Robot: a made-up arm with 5 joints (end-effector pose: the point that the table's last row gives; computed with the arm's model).
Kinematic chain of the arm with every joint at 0, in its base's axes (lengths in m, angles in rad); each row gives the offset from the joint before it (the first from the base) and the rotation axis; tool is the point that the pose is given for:
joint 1: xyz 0 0 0.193 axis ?
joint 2: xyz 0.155 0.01 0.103 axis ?
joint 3: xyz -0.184 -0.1 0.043 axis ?
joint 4: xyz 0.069 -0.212 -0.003 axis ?
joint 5: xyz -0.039 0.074 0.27 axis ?
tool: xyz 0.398 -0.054 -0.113
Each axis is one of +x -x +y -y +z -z.
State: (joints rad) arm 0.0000 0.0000 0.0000 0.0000 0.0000
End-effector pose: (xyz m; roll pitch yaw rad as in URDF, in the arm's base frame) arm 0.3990 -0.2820 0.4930 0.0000 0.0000 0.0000
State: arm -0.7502 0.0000 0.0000 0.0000 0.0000
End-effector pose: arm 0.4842 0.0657 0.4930 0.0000 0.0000 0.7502
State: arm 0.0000 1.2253 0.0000 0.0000 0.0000
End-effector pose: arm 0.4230 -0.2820 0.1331 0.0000 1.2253 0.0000
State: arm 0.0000 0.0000 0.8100 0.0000 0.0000
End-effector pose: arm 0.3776 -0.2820 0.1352 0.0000 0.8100 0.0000
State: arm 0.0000 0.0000 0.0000 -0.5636 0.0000
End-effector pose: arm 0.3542 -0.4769 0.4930 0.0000 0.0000 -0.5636
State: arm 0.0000 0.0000 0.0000 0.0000 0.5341
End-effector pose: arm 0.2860 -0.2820 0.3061 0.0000 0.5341 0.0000
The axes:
joint 1: -z
joint 2: +y
joint 3: +y
joint 4: +z
joint 5: +y

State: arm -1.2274 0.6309 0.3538 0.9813 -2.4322
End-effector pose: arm 0.6476 0.2871 0.8580 1.7396 -0.7919 0.1126
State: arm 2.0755 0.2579 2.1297 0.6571 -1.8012
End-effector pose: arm -0.4661 -0.2267 -0.1395 0.5422 0.6260 -2.2485
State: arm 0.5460 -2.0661 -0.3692 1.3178 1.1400
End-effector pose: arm 0.0754 -0.3655 0.2578 -1.8351 -0.8619 0.1241
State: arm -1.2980 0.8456 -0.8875 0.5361 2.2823
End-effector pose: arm 0.4073 -0.3300 0.4902 -3.1074 0.8950 -1.2812
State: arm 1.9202 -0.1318 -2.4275 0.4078 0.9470
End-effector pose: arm -0.1961 0.1725 0.5013 -1.9146 -1.3370 -0.3430
